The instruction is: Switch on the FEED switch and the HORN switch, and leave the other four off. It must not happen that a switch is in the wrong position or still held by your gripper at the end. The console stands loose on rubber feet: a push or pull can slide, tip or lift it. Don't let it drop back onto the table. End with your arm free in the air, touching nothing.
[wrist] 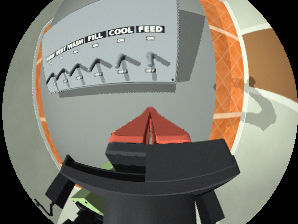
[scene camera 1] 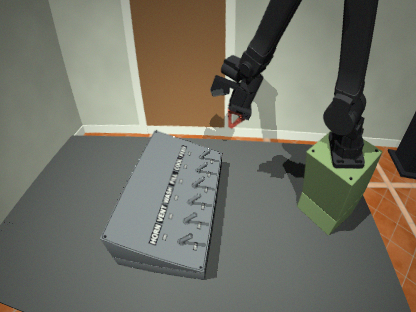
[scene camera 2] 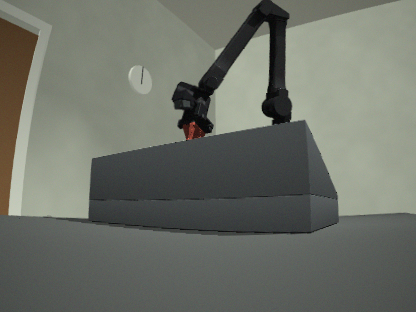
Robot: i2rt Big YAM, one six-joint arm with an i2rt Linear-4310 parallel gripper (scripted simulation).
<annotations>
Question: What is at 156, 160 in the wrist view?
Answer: The gripper.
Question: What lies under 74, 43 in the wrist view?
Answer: A grey console.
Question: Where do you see a grey console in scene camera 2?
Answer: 268, 179
</annotations>
